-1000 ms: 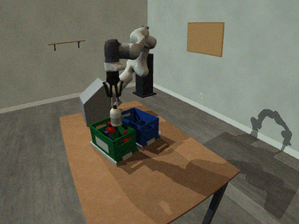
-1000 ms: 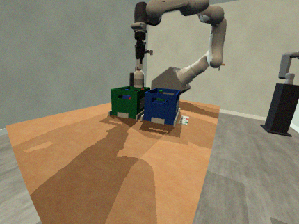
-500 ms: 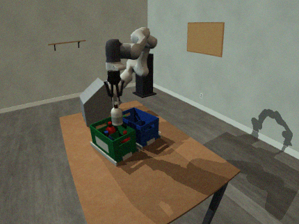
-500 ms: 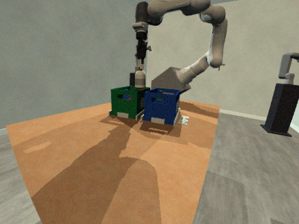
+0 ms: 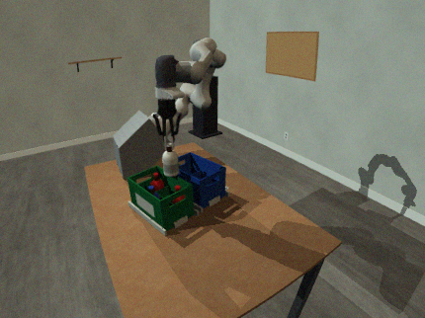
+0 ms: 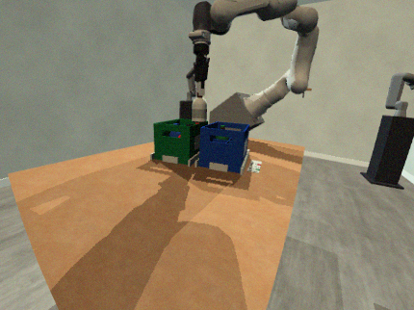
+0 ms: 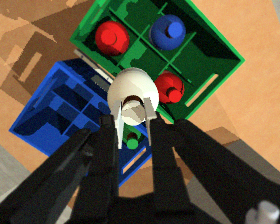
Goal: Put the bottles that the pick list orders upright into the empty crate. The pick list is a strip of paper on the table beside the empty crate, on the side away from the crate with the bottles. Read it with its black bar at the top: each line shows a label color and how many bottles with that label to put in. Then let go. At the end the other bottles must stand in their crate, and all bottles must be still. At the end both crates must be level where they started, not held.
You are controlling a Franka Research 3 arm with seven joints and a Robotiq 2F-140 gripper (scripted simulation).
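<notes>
The white bottle lies 80 mm below my hand. Also, from my hand: green crate (20 mm ahead, 80 mm to the right, 260 mm below); then green bottle (100 mm behind, 90 mm to the left, 260 mm below); then blue-capped bottle (30 mm ahead, 130 mm to the right, 260 mm below).
</notes>
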